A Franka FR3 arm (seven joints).
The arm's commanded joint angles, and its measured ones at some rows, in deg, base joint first. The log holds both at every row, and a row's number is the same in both.
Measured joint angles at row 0:
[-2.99, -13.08, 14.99, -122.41, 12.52, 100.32, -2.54]
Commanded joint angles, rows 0 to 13:
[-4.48, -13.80, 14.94, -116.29, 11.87, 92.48, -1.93]
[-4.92, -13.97, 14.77, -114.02, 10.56, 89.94, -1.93]
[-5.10, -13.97, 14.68, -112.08, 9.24, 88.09, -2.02]
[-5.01, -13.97, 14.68, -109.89, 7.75, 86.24, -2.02]
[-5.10, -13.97, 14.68, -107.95, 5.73, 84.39, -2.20]
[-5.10, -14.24, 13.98, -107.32, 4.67, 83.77, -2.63]
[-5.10, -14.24, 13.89, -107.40, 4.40, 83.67, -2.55]
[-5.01, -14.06, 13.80, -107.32, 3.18, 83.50, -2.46]
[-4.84, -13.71, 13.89, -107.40, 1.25, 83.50, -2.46]
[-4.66, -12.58, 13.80, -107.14, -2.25, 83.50, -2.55]
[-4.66, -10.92, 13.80, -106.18, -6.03, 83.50, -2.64]
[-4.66, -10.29, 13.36, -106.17, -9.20, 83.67, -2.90]
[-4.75, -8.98, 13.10, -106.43, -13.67, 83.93, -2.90]
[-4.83, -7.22, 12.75, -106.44, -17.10, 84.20, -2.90]
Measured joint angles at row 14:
[-4.28, -11.24, 13.01, -108.14, -10.49, 84.68, -2.51]
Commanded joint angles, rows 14 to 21:
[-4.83, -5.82, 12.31, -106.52, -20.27, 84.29, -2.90]
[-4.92, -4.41, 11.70, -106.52, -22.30, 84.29, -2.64]
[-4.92, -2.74, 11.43, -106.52, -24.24, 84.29, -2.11]
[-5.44, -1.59, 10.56, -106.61, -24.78, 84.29, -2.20]
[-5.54, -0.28, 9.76, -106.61, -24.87, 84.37, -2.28]
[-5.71, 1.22, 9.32, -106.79, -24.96, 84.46, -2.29]
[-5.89, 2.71, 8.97, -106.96, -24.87, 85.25, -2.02]
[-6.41, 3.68, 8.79, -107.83, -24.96, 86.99, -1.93]
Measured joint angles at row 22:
[-5.25, 0.59, 8.66, -108.04, -24.02, 84.94, -2.45]
